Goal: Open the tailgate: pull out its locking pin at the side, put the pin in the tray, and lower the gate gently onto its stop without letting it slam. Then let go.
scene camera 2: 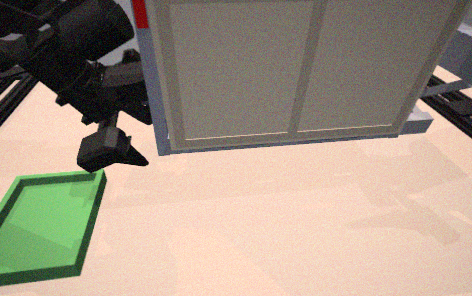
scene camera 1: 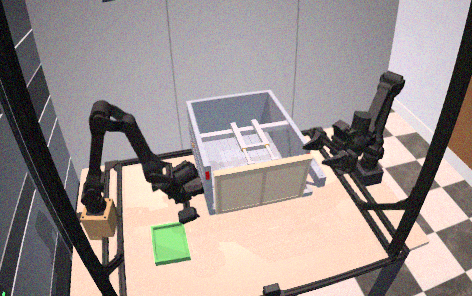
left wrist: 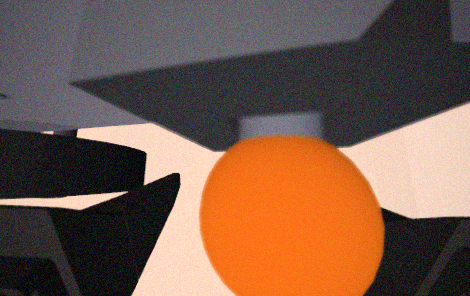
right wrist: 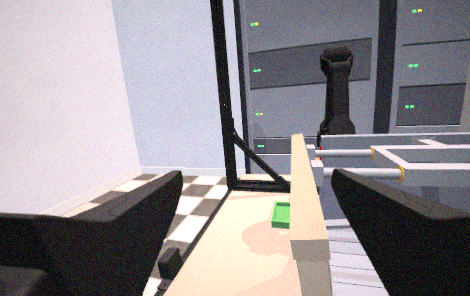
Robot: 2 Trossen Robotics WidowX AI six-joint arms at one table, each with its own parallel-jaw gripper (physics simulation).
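Frame: origin at the left arm's base, x down, y ahead, z right, level; centimetres.
Seen in the pictures: left gripper, fingertip midpoint: (scene camera 2: 148,143) (scene camera 1: 197,206); right gripper, fingertip midpoint: (scene camera 1: 312,154) (right wrist: 256,177); left arm's base at its link origin: (scene camera 1: 96,208); right arm's base at its link origin: (scene camera 1: 368,165).
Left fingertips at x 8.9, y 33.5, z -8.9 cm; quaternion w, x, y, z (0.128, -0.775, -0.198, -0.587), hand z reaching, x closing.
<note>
Pixels of each thing's middle, then the offset from my left fingertips to it. "spot": a spot on its surface instead.
- green tray at the middle of its body: (scene camera 2: 44,219) (right wrist: 299,215) (scene camera 1: 169,242) dy -8.8, dx +0.9, dz +15.6 cm
- truck bed at a spot on its surface: (scene camera 1: 197,145) spot: dy +2.4, dx -25.7, dz -1.2 cm
- white ladder-like frame at a spot on its surface: (scene camera 1: 255,146) spot: dy +20.0, dx -26.5, dz +1.7 cm
- grey block at a spot on its surface: (scene camera 1: 318,174) spot: dy +38.8, dx -20.3, dz +9.0 cm
The closed, upright beige tailgate (scene camera 1: 262,185) (scene camera 2: 240,70) (right wrist: 306,195) fronts the grey truck bed. The locking pin's round orange knob (left wrist: 292,215) shows large in the left wrist view, with a grey shaft stub meeting a dark bracket; the pin's far end is hidden. My left gripper (scene camera 1: 196,202) (scene camera 2: 148,142) (left wrist: 241,181) is open beside the bed's left side, the knob appearing between its fingers. My right gripper (scene camera 1: 315,154) (right wrist: 256,177) is open near the gate's top right corner, one finger appearing on either side of the gate. The green tray (scene camera 1: 173,261) (scene camera 2: 92,225) (right wrist: 281,225) holds no pin.
The truck bed (scene camera 1: 197,145) stands in the middle of the table, with a white ladder-like frame (scene camera 1: 255,146) inside. A grey block (scene camera 1: 318,174) juts out at its right. Black frame rails (scene camera 1: 345,272) run along the table's edges.
</note>
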